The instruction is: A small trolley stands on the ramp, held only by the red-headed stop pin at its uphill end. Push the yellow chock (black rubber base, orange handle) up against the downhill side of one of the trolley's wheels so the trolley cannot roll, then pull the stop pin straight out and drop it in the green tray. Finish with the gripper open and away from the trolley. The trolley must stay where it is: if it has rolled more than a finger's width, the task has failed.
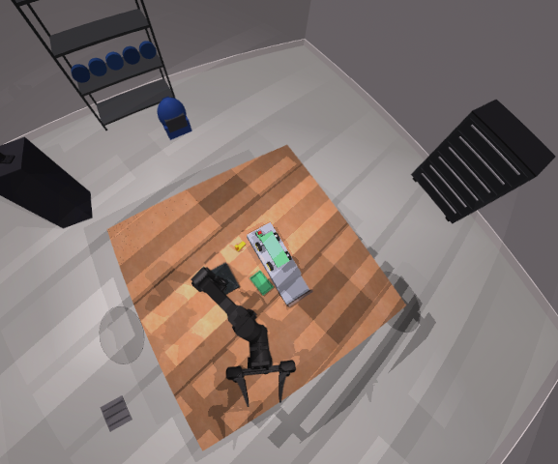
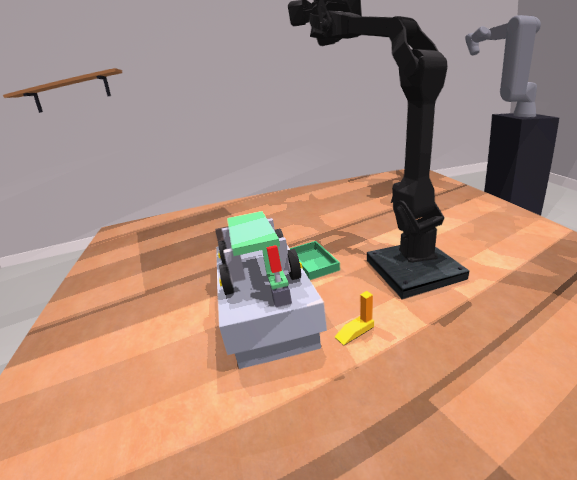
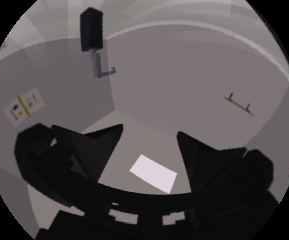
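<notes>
Now: gripper tip 230 mm short of the red-headed stop pin, 610 mm to the right of it and 460 mm above it. Round my gripper tip: yellow chock (110 mm ahead, 620 mm to the left, 570 mm below); green-topped trolley (260 mm ahead, 500 mm to the left, 480 mm below).
</notes>
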